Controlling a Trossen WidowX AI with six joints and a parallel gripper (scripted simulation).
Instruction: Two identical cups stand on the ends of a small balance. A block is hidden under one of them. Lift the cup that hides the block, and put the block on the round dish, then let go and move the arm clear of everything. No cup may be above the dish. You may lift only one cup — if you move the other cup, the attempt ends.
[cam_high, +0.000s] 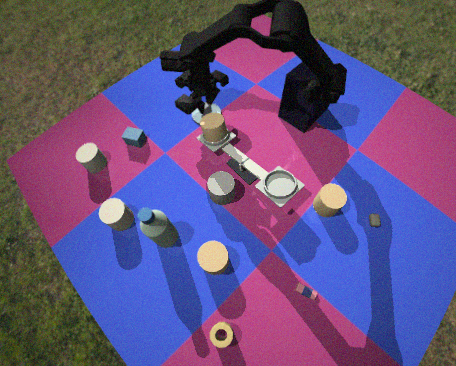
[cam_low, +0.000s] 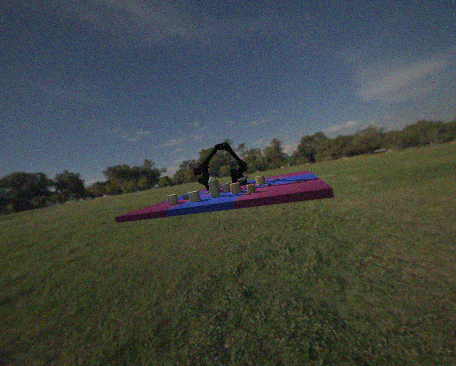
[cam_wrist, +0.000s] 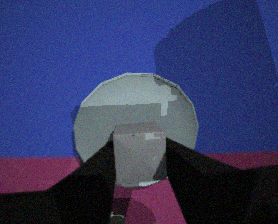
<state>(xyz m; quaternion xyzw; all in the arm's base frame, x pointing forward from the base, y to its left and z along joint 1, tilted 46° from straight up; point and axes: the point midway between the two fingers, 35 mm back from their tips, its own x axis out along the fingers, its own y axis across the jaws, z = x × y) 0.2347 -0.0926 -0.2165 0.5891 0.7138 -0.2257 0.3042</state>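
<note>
Right now the grey block is 1 cm above my gripper tip. The rest, counted from my gripper tip: balance 25 cm to the left, 4 cm ahead, 2 cm above; blue cube 24 cm ahead, 7 cm to the right; pale blue round dish 2 cm below.
</note>
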